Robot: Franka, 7 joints.
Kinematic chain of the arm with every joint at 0, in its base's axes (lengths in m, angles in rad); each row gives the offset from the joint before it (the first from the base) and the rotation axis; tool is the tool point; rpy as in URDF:
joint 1: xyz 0 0 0.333 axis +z
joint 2: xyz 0 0 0 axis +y
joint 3: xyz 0 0 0.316 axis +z
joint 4: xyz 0.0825 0 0 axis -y
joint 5: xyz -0.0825 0 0.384 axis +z
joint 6: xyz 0 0 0 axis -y
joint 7: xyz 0.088 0 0 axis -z
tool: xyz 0 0 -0.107 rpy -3.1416 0 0
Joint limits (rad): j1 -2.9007..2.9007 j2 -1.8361..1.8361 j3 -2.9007..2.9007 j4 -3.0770..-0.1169 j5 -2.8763..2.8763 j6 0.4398..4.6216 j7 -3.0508..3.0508
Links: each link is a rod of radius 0.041 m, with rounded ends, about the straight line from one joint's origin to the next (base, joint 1, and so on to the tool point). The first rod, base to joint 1, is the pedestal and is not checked.
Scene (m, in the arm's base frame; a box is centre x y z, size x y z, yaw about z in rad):
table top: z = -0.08
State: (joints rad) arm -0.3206 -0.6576 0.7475 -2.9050 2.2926 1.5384 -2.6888
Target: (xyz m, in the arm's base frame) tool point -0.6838 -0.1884 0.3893
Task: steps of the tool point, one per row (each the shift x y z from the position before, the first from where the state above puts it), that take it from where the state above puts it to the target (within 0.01 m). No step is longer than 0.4 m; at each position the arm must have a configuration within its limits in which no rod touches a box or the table.
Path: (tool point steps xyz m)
1: -0.1298 0.1880 0.0779
2: -0.2609 0.0929 0.0459
3: -0.3046 -0.0774 0.0031
4: -0.2295 -0.2506 -0.0390
5: -0.0582 -0.3513 -0.0695

